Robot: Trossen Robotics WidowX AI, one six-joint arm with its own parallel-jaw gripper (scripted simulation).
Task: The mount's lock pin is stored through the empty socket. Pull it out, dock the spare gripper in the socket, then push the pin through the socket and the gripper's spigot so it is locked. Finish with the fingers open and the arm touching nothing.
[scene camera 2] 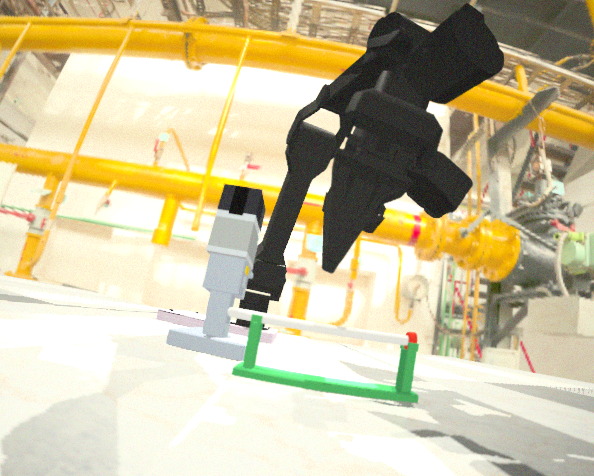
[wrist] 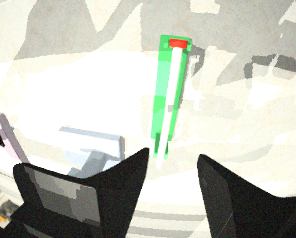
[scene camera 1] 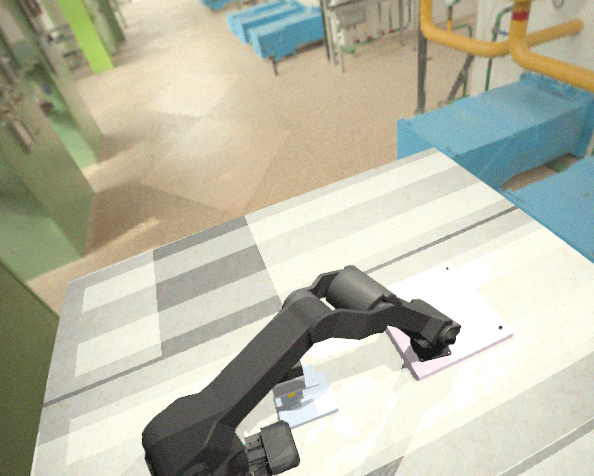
I see my gripper [scene camera 2: 329, 267], a white lock pin [scene camera 2: 309, 326], a spare gripper [scene camera 2: 236, 230], a grey mount [scene camera 2: 226, 278] and a green cradle [scene camera 2: 401, 391].
My gripper is seen too in the wrist view [wrist: 173, 156]. The grey mount also shows in the wrist view [wrist: 95, 151]. The green cradle is seen too in the wrist view [wrist: 165, 52].
